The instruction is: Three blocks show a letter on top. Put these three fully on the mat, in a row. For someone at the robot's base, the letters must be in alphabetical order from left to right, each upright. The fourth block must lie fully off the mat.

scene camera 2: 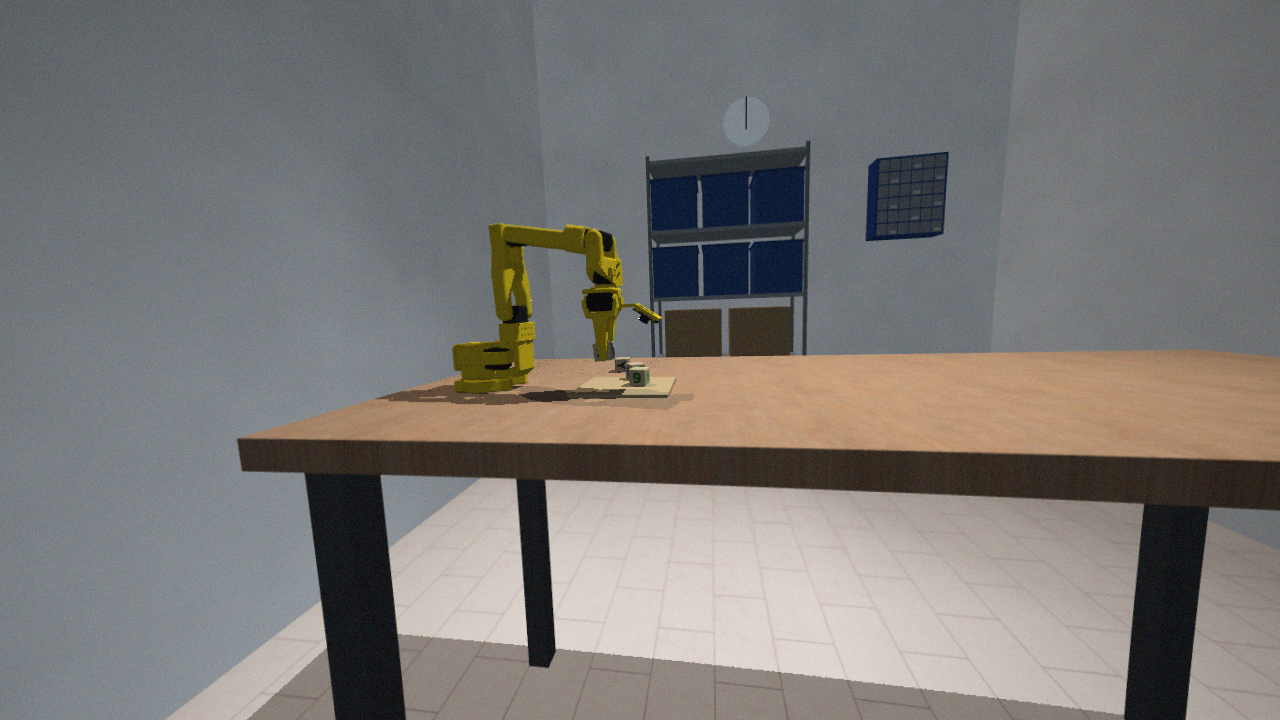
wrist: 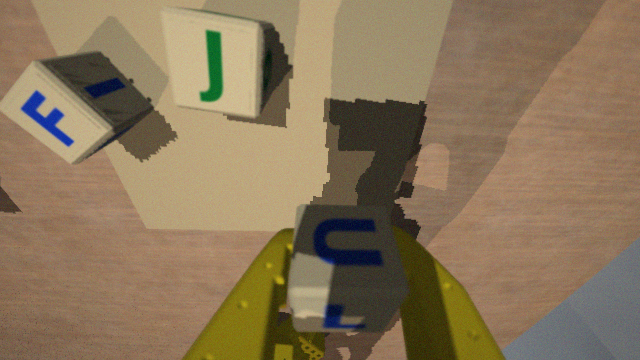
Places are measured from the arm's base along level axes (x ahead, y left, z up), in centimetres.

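Pixels of known places: hand, its tool point: [scene camera 2: 607, 354] [wrist: 297, 243]; arm's base, origin of its link: [scene camera 2: 504, 386].
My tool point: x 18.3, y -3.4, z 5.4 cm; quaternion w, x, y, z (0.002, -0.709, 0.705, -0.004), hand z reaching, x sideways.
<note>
For each thing: its middle in the pictures, then the offset to it from my tool point. Level surfaces: height alone.
- pale block, middle of its body: [wrist: 341, 267] [scene camera 2: 604, 351] dy -1.2, dx -0.2, dz +0.6 cm
- tan mat, middle of its body: [wrist: 254, 110] [scene camera 2: 626, 386] dy +2.0, dx +2.1, dz -5.2 cm
- J block, middle of its body: [wrist: 227, 62] [scene camera 2: 639, 376] dy +2.4, dx +4.2, dz -3.7 cm
- F block, middle of its body: [wrist: 85, 107] dy +7.7, dx +2.6, dz -3.7 cm
- wooden table, height of its surface: dz -5.4 cm
My gripper [scene camera 2: 605, 355] [wrist: 347, 270] is shut on a pale block [wrist: 350, 245] with a blue U facing the wrist camera, its letter turned sideways. It holds the block in the air over the mat's near edge. The tan mat [scene camera 2: 664, 388] [wrist: 225, 185] lies beyond. The J block [wrist: 212, 65] stands on the mat, its green J upright in the wrist view; a block with a 9 on its side [scene camera 2: 638, 377] shows on the mat in the scene view. The F block [wrist: 55, 125] stands by the mat's left edge, its letter turned left; whether it is fully on is unclear.
Another block [scene camera 2: 622, 364] stands behind the 9 block in the scene view; its letter is too small to read. A dark shadow lies at the wrist view's left edge. The wooden table [scene camera 2: 895, 402] [wrist: 100, 280] extends around the mat. Shelving [scene camera 2: 808, 250] stands beyond the table.
</note>
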